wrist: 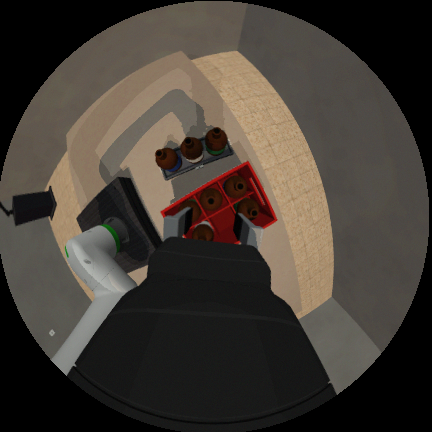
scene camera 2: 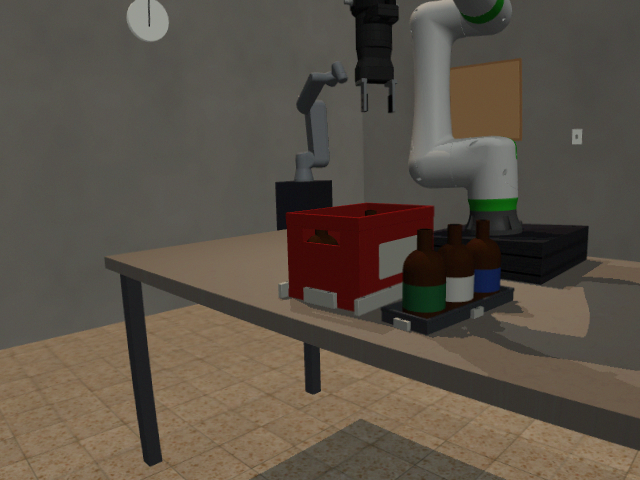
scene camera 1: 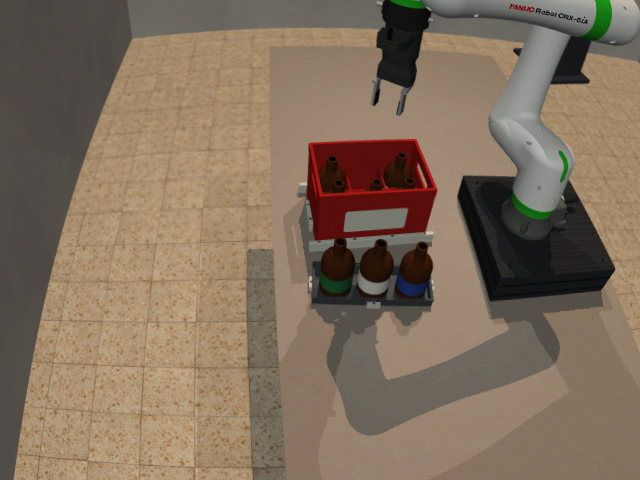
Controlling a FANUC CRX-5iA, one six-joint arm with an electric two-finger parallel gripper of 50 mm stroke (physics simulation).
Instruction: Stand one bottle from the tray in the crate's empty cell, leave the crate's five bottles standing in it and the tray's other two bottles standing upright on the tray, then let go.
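Frame: origin at the arm's base, x ahead, y left, z up, level; millimetres.
Where they show: gripper, fingertip midpoint: [wrist: 212, 218] [scene camera 2: 378, 112] [scene camera 1: 387, 108]; arm's base, link origin: [wrist: 115, 234] [scene camera 2: 493, 232] [scene camera 1: 526, 219].
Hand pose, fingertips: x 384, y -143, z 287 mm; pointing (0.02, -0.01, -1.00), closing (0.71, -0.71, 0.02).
Observation:
Each offset is from my fingertips to the centre of the thing. "spot": to the spot under its first point. Level surfaces: height alone.
The red crate @(dz -287, dx -4, dy -40 mm) [scene camera 1: 329, 222] [scene camera 2: 330, 273] [wrist: 265, 195] holds five brown bottles, seen from above in the wrist view. Its empty cell @(spot: dz -366, dx -42, dy -109 mm) [wrist: 220, 227] is the middle one of the row farther from the tray. On the dark tray @(spot: dz -359, dx +116, dy +208 mm) [scene camera 1: 351, 300] [scene camera 2: 445, 320] beside the crate stand three upright bottles: the green-labelled bottle @(dz -292, dx +136, dy +153 mm) [scene camera 1: 337, 264] [scene camera 2: 423, 281] [wrist: 216, 140], the white-labelled bottle @(dz -292, dx +55, dy +179 mm) [scene camera 1: 375, 268] [scene camera 2: 459, 281] [wrist: 192, 148] in the middle, and the blue-labelled bottle @(dz -292, dx -30, dy +207 mm) [scene camera 1: 414, 271] [scene camera 2: 486, 266] [wrist: 166, 159]. My gripper [scene camera 1: 387, 107] [scene camera 2: 377, 110] [wrist: 212, 218] is open and empty, pointing down high above the crate, touching nothing.
Pale stop blocks [scene camera 1: 372, 242] [scene camera 2: 320, 297] sit on the table @(dz -374 mm) [scene camera 1: 305, 72] [scene camera 2: 206, 266] around the crate's foot. The arm's dark base block [scene camera 1: 480, 248] [scene camera 2: 558, 248] [wrist: 102, 200] stands beside the crate and tray. A table edge runs past the green-labelled bottle's side.

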